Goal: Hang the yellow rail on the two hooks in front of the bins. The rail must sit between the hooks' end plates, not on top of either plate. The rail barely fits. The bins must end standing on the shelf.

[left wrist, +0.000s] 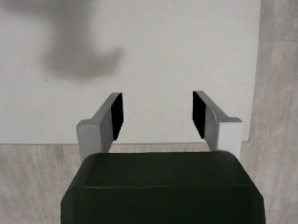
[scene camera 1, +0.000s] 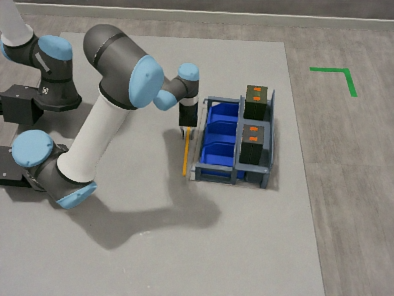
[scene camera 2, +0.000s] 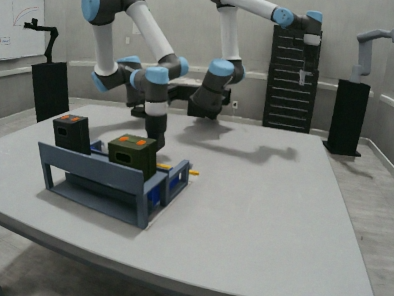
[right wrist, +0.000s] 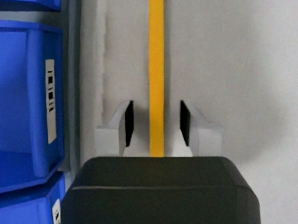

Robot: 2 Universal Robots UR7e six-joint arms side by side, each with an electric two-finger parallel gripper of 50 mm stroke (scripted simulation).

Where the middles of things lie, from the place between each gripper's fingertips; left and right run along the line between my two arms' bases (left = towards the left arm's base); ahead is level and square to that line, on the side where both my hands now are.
My right gripper is now 18 cm short of the blue-grey shelf (scene camera 2: 135,210), 6 cm to the left of it and 4 cm below it.
Right now the blue-grey shelf is 570 mm ahead of my left hand, 670 mm to the right of it and 250 mm below it.
